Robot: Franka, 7 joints.
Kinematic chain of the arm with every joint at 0, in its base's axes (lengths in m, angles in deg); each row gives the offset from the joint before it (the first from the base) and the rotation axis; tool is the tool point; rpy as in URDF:
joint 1: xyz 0 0 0.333 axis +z
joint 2: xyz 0 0 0 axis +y
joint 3: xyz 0 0 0.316 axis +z
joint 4: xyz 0.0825 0 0 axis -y
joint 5: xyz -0.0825 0 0.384 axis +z
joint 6: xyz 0 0 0 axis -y
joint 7: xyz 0.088 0 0 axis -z
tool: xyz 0 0 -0.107 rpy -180 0 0
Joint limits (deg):
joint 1: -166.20..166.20
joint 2: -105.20..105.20
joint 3: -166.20..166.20
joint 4: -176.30..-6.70
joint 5: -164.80..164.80
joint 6: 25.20..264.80
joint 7: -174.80..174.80
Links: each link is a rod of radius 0.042 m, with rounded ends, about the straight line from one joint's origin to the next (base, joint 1, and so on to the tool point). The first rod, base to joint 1, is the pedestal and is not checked.
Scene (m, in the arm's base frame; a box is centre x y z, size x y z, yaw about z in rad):
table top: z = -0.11
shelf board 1: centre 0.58 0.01 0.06 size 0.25 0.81 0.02 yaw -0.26
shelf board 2: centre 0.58 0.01 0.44 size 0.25 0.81 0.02 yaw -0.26
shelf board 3: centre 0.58 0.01 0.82 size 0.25 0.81 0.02 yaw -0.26
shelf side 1: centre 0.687 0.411 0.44 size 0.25 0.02 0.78 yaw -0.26
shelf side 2: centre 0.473 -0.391 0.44 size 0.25 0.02 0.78 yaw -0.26
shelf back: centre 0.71 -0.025 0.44 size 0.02 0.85 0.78 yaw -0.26
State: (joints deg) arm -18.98 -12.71 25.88 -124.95 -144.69 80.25 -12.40
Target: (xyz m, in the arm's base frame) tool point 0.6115 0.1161 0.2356
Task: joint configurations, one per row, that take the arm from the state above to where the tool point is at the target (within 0.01 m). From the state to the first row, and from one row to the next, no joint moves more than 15 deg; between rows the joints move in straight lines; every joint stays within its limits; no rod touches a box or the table.
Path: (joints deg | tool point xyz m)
1: -7.38 -2.54 30.88 -115.59 -138.26 78.19 -9.64 | 0.5351 0.1508 0.6354
2: 4.21 7.63 35.88 -106.23 -131.82 76.14 -6.89 | 0.5266 0.2892 0.6141
3: 15.81 17.80 40.88 -96.87 -125.39 74.08 -4.13 | 0.4828 0.4208 0.5865
4: 27.40 27.97 45.88 -87.51 -118.96 72.02 -1.37 | 0.4094 0.5365 0.5520
5: 21.08 30.88 47.55 -101.56 -126.41 70.36 -5.59 | 0.4201 0.5105 0.4389
6: 14.77 33.78 49.21 -115.62 -133.85 68.69 -9.80 | 0.4086 0.4685 0.3352
7: 8.45 36.68 50.88 -129.67 -141.30 67.02 -14.02 | 0.3743 0.4161 0.2475
8: -0.15 34.90 38.70 -124.19 -144.29 78.91 -13.21 | 0.5156 0.2911 0.2340
9: -8.75 33.11 26.51 -118.72 -147.28 90.79 -12.40 | 0.6115 0.1161 0.2356

